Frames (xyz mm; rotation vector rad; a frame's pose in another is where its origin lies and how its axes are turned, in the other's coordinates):
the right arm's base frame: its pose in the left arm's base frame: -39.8 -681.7 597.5 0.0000 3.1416 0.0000
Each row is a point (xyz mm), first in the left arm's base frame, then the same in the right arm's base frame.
Working: the left arm's base frame: its pose in the right arm's base frame: -39.8 681.7 597.5 0.0000 3.1416 0.0000

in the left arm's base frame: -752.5 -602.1 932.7
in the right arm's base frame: 712.7 79.6 -335.2
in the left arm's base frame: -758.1 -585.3 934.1
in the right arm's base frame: 718.3 96.4 -336.6
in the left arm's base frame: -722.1 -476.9 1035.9
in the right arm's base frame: 682.3 204.8 -438.4
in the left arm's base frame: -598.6 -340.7 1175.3
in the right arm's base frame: 558.8 341.0 -577.8
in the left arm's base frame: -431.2 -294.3 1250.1
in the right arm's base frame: 391.4 387.4 -652.6
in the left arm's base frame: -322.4 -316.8 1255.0
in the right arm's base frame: 282.6 364.9 -657.5
